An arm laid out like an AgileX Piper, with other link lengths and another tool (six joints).
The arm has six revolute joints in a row. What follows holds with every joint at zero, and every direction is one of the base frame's. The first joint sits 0.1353 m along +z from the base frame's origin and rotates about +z. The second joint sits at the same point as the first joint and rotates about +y. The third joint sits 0.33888 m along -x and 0.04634 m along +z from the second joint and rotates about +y. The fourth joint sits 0.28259 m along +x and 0.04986 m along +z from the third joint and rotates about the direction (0.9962, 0, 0.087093). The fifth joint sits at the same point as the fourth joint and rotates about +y. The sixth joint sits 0.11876 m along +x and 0.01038 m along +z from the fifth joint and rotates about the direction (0.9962, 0, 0.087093). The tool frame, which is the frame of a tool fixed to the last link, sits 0.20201 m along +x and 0.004 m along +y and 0.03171 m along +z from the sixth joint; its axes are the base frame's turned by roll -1.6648, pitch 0.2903 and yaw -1.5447 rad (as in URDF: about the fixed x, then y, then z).
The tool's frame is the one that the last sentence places.
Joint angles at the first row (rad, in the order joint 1, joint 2, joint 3, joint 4, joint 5, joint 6):
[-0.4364, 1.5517, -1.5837, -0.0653, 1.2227, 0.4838]
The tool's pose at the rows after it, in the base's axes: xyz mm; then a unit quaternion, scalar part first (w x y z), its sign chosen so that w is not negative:
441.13 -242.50 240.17 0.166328 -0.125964 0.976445 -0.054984
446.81 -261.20 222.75 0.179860 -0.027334 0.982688 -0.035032
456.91 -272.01 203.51 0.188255 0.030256 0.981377 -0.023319
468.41 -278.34 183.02 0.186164 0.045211 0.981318 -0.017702
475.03 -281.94 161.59 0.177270 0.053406 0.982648 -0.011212
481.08 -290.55 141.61 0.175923 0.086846 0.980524 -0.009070
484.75 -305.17 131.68 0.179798 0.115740 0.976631 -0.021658
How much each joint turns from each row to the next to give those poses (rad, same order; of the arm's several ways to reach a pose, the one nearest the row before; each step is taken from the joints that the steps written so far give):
[-0.0265, 0.0750, -0.0509, 0.0133, -0.0161, 0.1132]
[-0.0243, 0.0539, -0.0168, 0.0023, -0.0206, 0.1817]
[-0.0069, 0.0473, 0.0000, 0.0000, -0.0392, 0.1144]
[0.0000, 0.0487, -0.0017, 0.0000, -0.0350, 0.0320]
[0.0000, 0.0442, 0.0000, 0.0000, -0.0206, 0.0163]
[0.0000, 0.0438, 0.0000, -0.0150, -0.0316, 0.0743]
[0.0000, 0.0279, 0.0000, -0.0399, -0.0361, 0.0762]

